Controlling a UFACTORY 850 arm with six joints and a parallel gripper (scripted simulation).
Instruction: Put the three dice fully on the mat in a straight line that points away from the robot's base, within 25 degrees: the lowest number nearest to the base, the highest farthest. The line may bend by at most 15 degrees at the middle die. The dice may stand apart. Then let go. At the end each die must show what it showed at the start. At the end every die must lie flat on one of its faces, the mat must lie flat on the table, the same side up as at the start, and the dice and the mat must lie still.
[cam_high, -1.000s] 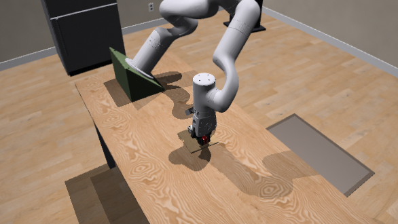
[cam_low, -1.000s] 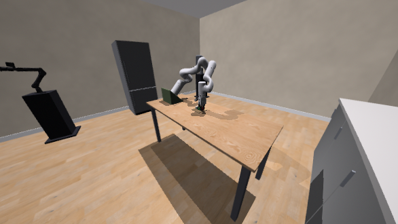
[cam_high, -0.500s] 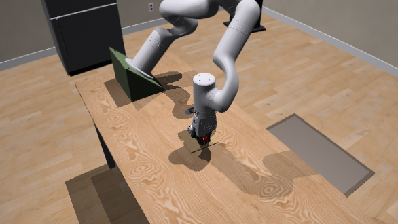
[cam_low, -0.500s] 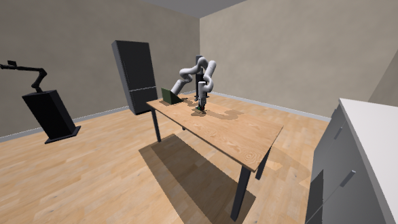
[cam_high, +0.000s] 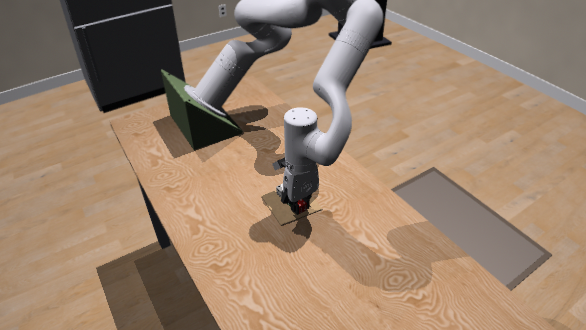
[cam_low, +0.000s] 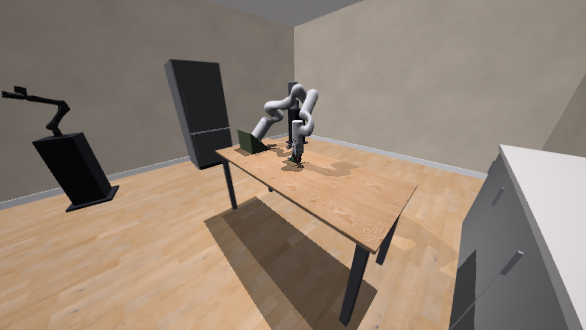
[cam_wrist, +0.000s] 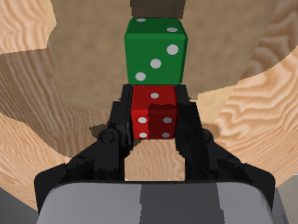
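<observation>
Right now my hand is 10 mm above the red die. From my hand the other things lie so: green die 40 mm behind, 10 mm to the right, 10 mm below; then tan mat 40 mm behind, 10 mm to the right, 30 mm below; then white die 90 mm behind, 20 mm to the right, 10 mm below.
</observation>
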